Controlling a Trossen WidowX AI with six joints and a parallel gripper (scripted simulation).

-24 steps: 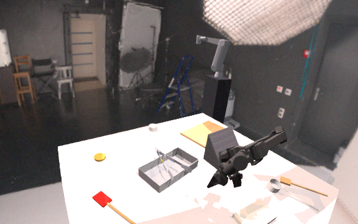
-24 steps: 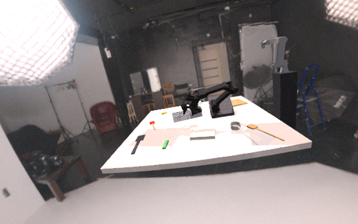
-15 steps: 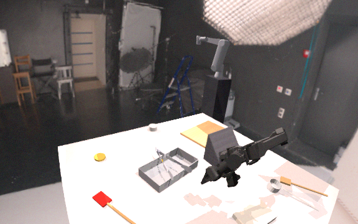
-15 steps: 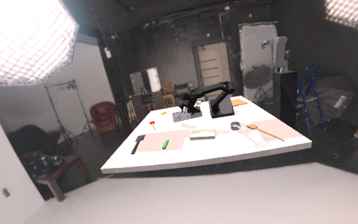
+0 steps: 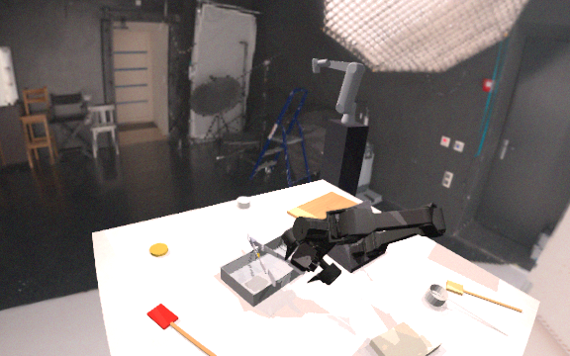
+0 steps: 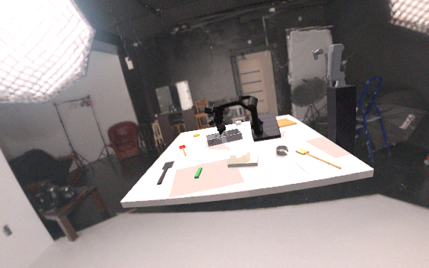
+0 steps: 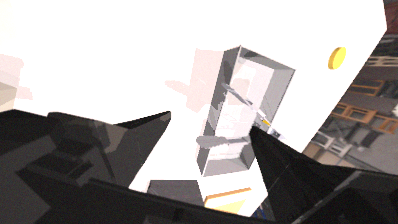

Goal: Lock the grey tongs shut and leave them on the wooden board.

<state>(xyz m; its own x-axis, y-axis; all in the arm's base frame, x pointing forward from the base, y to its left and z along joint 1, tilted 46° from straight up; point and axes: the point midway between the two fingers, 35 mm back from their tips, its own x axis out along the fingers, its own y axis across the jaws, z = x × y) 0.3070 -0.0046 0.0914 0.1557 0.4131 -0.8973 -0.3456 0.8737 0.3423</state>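
My gripper tip is 15 cm to the left of the grey roasting tin and 10 cm above it. Also, from my gripper tip: beige block: 18 cm behind, 32 cm to the left, 12 cm below; red spatula: 35 cm ahead, 3 cm to the right, 12 cm below; black spatula: 35 cm ahead, 33 cm to the left, 13 cm below.
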